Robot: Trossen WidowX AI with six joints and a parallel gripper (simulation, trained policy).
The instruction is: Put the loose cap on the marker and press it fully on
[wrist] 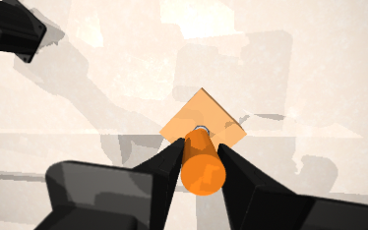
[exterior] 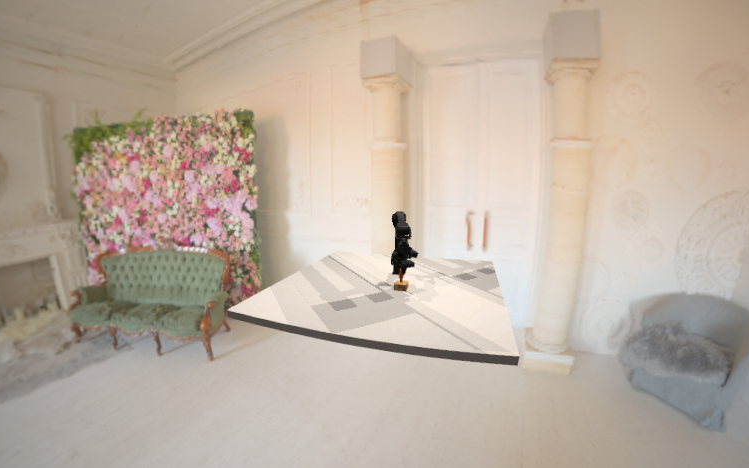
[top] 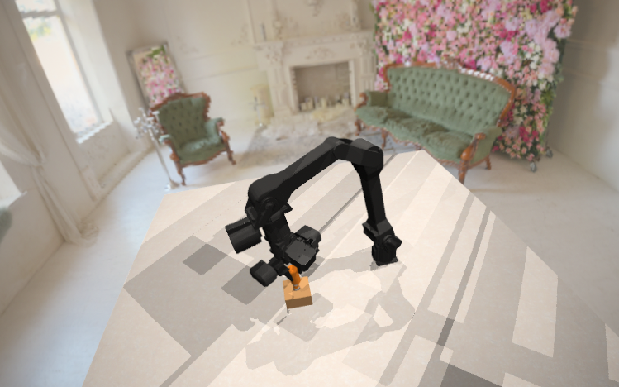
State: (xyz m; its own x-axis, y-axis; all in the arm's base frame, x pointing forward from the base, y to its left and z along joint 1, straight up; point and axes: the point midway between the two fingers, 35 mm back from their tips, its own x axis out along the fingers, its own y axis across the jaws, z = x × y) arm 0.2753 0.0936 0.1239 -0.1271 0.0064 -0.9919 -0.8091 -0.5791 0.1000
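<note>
The holder block lies 70 mm below my gripper tip and 10 mm to the right of it. From my gripper tip the other things lie so: orange cap: 10 mm to the right.
</note>
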